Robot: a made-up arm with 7 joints. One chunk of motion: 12 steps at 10 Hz.
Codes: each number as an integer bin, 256 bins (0 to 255) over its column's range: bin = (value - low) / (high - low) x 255, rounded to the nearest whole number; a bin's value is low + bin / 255 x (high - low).
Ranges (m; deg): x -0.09..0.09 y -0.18..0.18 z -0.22..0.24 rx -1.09..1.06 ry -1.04..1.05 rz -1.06..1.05
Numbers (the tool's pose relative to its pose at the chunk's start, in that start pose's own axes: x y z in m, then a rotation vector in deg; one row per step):
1: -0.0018 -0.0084 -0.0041 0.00 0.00 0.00
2: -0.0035 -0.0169 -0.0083 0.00 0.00 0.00
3: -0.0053 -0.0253 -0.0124 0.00 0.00 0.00
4: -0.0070 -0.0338 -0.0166 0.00 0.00 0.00
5: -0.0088 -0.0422 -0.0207 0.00 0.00 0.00
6: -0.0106 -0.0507 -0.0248 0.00 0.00 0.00
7: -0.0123 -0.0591 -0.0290 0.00 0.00 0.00
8: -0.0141 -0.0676 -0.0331 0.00 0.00 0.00
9: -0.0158 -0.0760 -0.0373 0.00 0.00 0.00
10: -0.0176 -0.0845 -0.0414 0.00 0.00 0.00
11: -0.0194 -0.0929 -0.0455 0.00 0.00 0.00
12: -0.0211 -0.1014 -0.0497 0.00 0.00 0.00
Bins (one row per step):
1: 125 122 120 129 127 128
2: 123 116 117 129 127 128
3: 120 110 115 129 127 128
4: 118 104 113 129 127 128
5: 115 98 110 129 127 128
6: 112 92 108 129 127 128
7: 110 86 106 129 127 128
8: 108 80 104 129 127 128
9: 105 74 101 129 127 128
10: 103 68 99 129 127 128
11: 100 62 97 129 127 128
12: 98 56 94 129 127 128

